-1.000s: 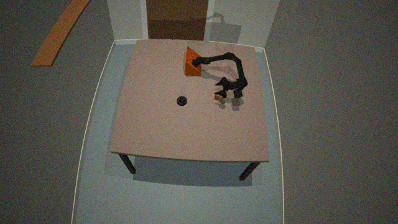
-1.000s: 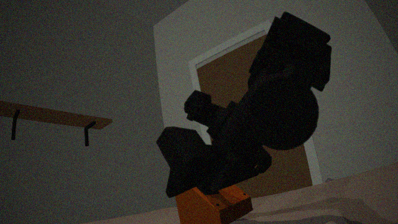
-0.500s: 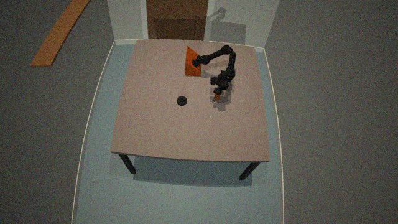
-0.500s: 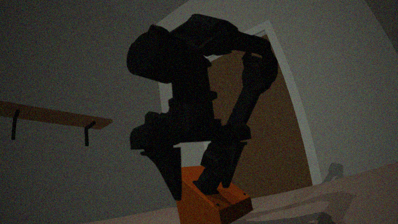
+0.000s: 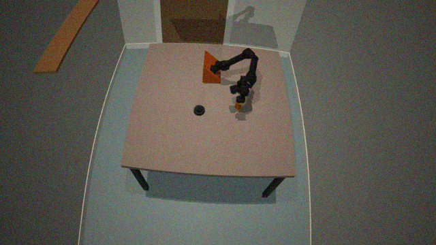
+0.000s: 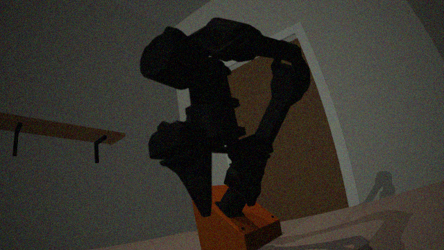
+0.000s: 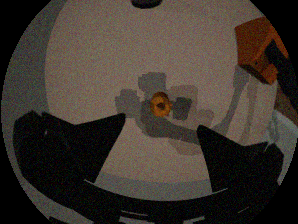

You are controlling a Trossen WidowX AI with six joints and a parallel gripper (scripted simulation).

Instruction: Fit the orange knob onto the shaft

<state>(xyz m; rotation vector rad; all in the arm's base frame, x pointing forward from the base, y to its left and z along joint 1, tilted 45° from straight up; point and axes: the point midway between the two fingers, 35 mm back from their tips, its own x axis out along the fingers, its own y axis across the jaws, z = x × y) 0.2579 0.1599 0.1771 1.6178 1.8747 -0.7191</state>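
Now: gripper tip 90 mm above the orange knob. Also, from my gripper tip: dark round pedestal 280 mm to the right, 90 mm below, 90 mm ahead.
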